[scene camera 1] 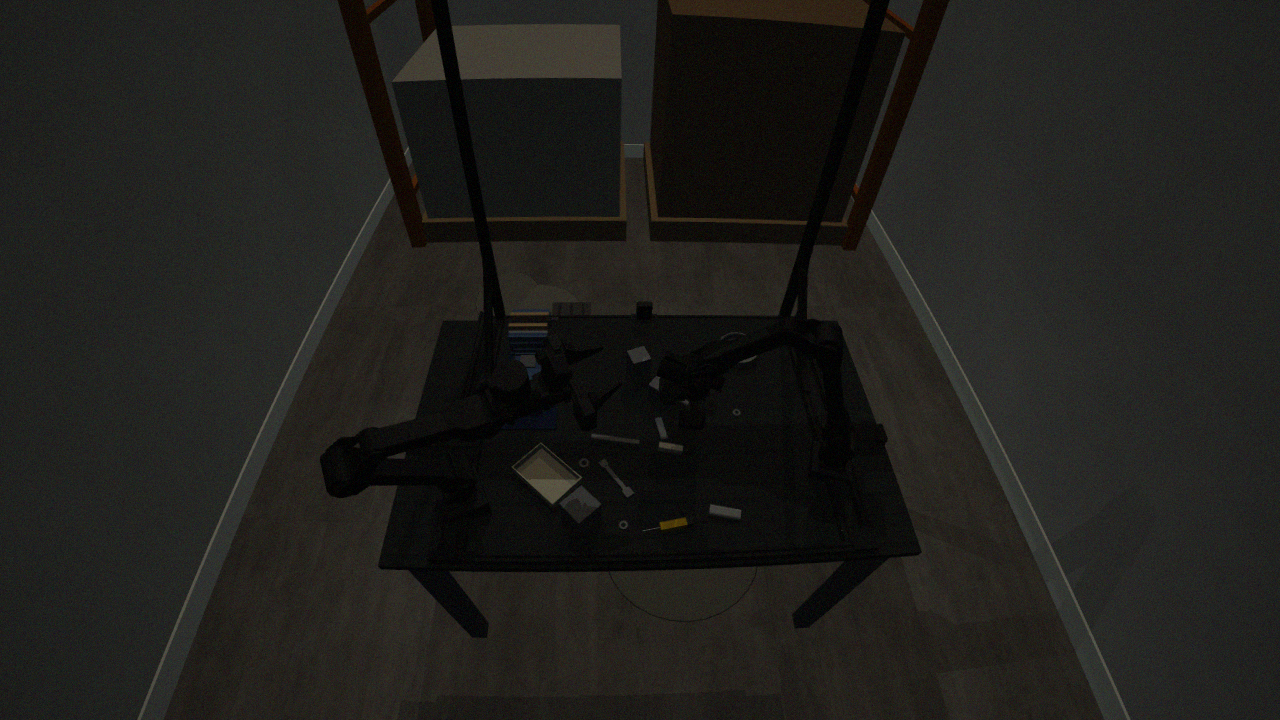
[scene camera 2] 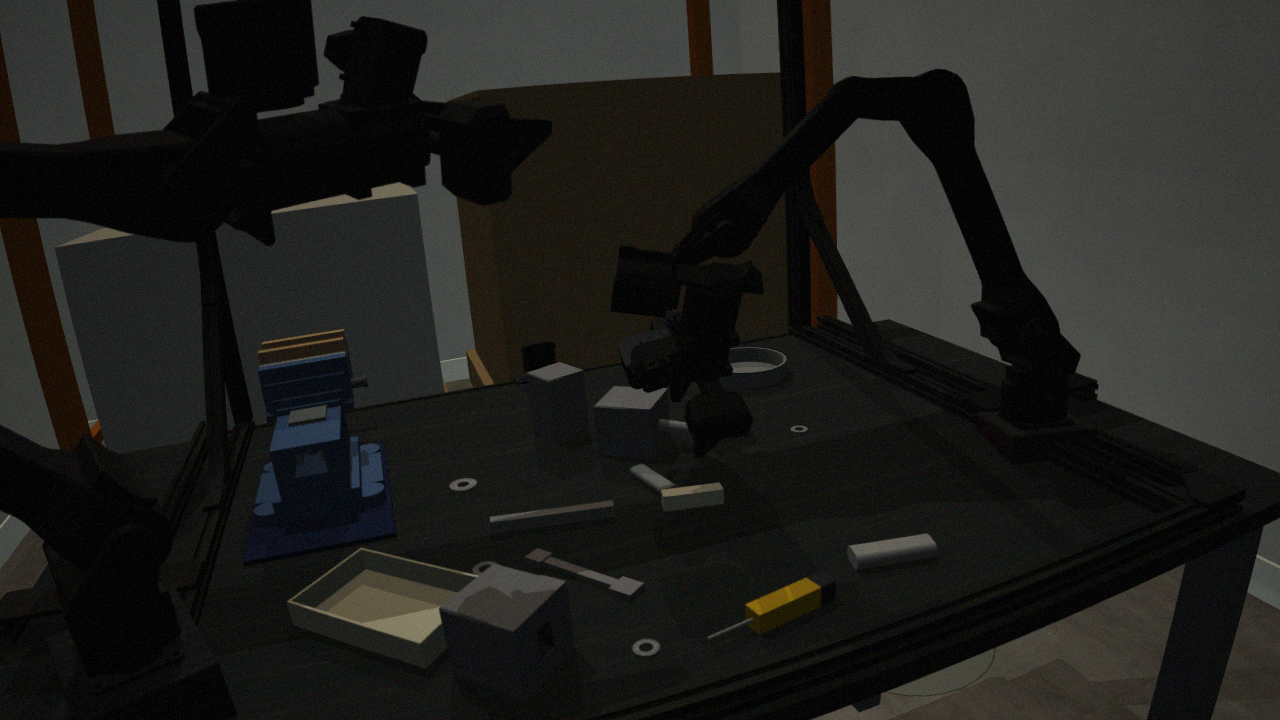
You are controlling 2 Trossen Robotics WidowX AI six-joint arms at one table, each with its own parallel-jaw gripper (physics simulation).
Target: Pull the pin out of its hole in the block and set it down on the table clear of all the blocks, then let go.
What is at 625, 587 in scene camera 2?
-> A wrench-like piece.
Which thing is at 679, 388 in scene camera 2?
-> My left gripper.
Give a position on a grey block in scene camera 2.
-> At 610, 413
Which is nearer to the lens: the round dish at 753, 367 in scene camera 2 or the grey rod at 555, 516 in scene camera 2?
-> The grey rod.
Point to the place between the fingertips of my right gripper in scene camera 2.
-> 516, 119
